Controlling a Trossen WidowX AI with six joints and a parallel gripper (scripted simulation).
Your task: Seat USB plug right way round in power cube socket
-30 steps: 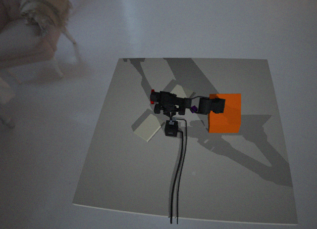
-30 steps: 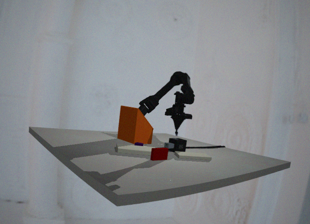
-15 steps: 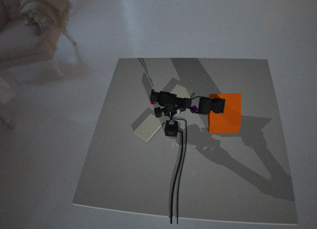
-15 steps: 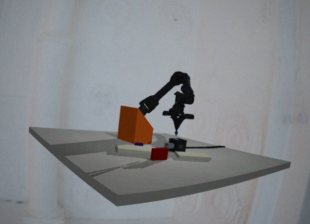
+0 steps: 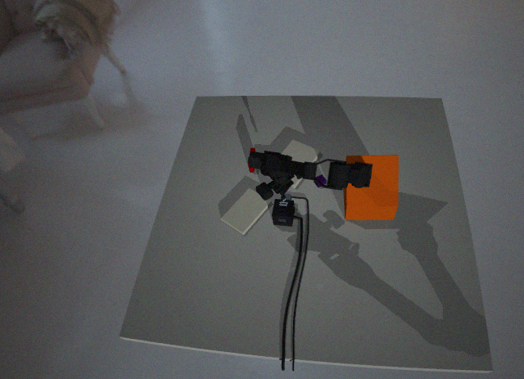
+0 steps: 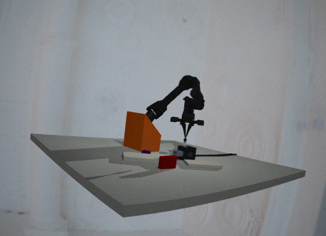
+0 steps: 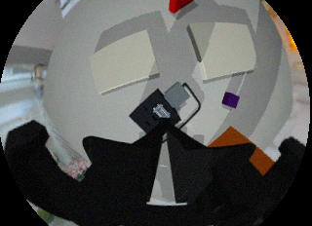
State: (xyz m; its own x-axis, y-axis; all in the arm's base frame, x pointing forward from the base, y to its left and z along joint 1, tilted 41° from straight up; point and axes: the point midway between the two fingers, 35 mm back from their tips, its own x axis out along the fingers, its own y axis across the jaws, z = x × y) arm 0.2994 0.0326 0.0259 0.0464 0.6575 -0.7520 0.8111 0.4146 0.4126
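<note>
Right now the grey USB plug is 20 mm below my gripper tip. Round my gripper tip: purple piece (150 mm behind, 140 mm to the right, 120 mm below); red block (140 mm ahead, 270 mm to the right, 110 mm below).
</note>
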